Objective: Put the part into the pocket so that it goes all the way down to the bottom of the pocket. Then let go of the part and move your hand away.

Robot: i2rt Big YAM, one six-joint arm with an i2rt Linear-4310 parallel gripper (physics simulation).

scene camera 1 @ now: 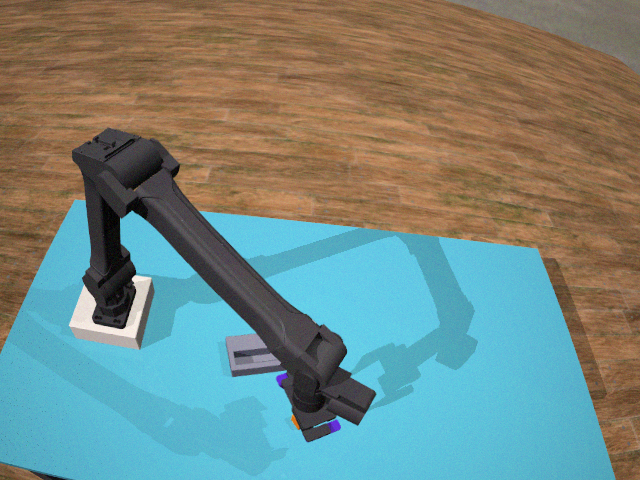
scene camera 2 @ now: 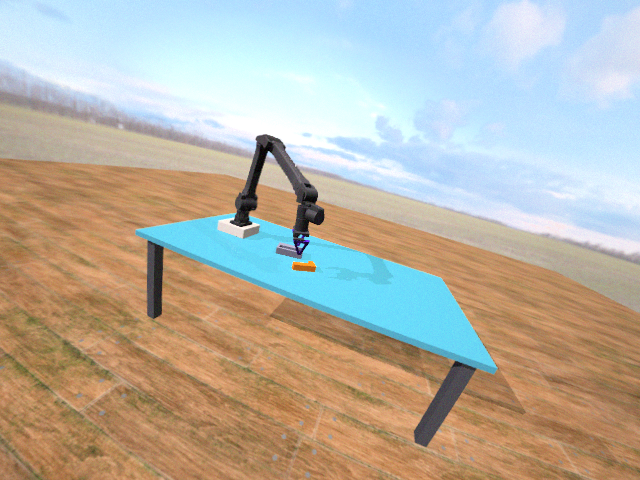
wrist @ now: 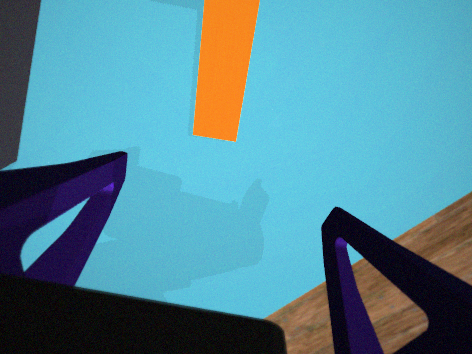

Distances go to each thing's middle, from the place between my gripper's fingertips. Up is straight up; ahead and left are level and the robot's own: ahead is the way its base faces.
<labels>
My hand is 90 mm above the orange L-shaped part [wrist: 226,42], 50 mm to the right of it and 30 mm short of it. Round my hand: grey pocket block [scene camera 1: 248,355] (170 mm to the left, 100 mm behind, 80 mm below).
</labels>
